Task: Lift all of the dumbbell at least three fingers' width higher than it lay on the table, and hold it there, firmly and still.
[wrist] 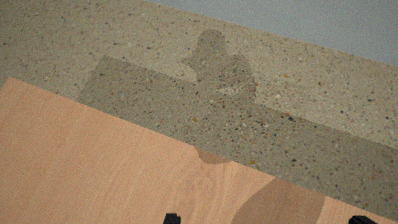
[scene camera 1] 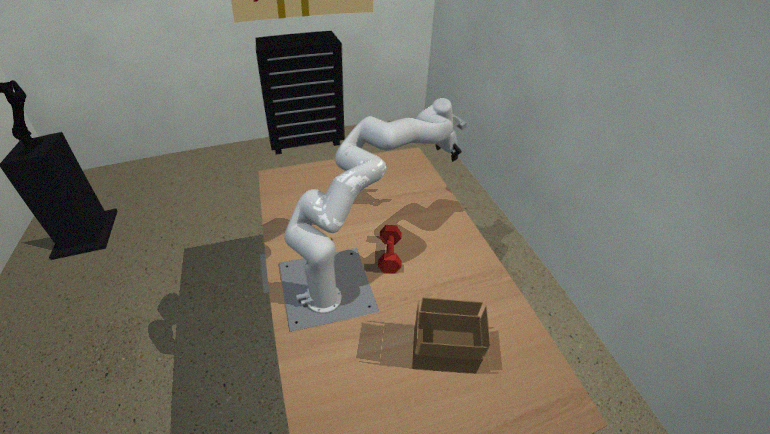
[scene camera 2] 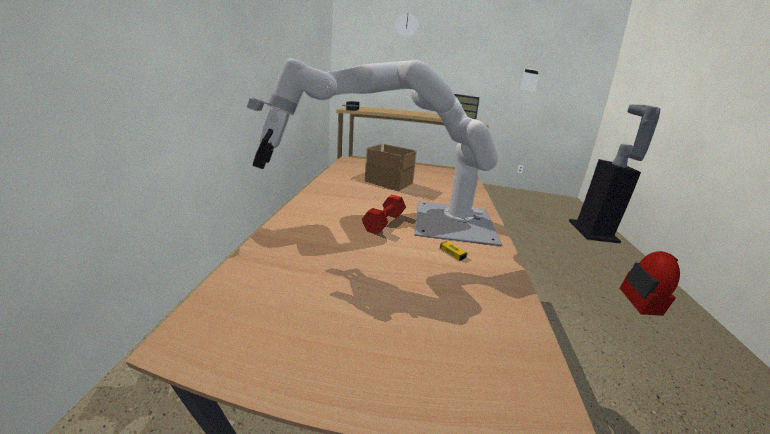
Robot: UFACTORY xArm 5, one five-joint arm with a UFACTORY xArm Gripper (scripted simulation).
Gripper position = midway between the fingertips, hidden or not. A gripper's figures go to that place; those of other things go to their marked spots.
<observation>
My gripper [scene camera 2: 260, 164]: 0.83 m from the lens. A red dumbbell [scene camera 2: 375, 220]: 0.95 m from the lens. A cardboard box [scene camera 2: 382, 168]: 1.38 m from the lens. The marked spots on the red dumbbell and the cardboard box are 0.48 m apart.
</observation>
